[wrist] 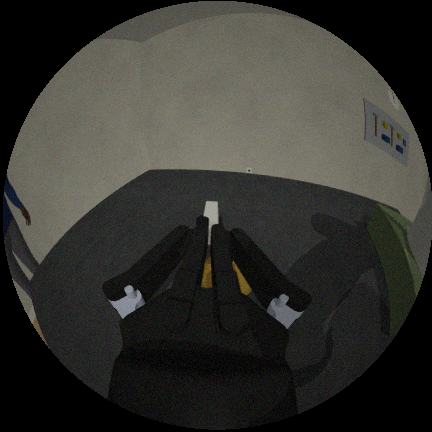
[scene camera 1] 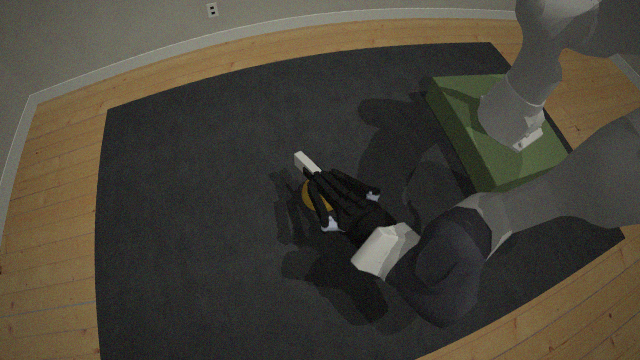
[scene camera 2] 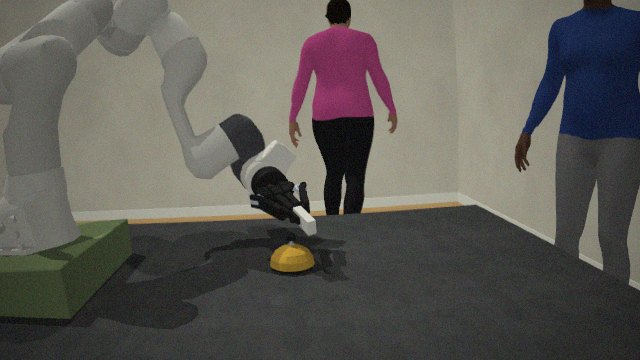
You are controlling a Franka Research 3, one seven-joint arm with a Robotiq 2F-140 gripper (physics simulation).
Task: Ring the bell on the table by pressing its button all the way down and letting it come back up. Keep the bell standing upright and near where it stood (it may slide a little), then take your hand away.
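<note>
The bell (scene camera 1: 310, 196) (scene camera 2: 292, 259) (wrist: 206, 277) is a golden dome standing upright on the dark surface. Its small button (scene camera 2: 291, 243) shows a grey stem at the top of the dome in scene camera 2; the dark cap above it is hard to make out. My gripper (scene camera 1: 306, 161) (scene camera 2: 305, 220) (wrist: 210, 210) is shut and empty, its pale tips together. It slants down above the bell. In scene camera 2 the tips are higher than the button and a little right of it, with a gap visible. The fingers hide part of the bell and its button in scene camera 1 and the wrist view.
The arm's base stands on a green block (scene camera 1: 452, 135) (scene camera 2: 35, 295) (wrist: 395, 270) at the edge of the dark surface. A person in a pink top (scene camera 2: 343, 75) stands in the background. A person in a blue top (scene camera 2: 597, 75) stands at the right in scene camera 2.
</note>
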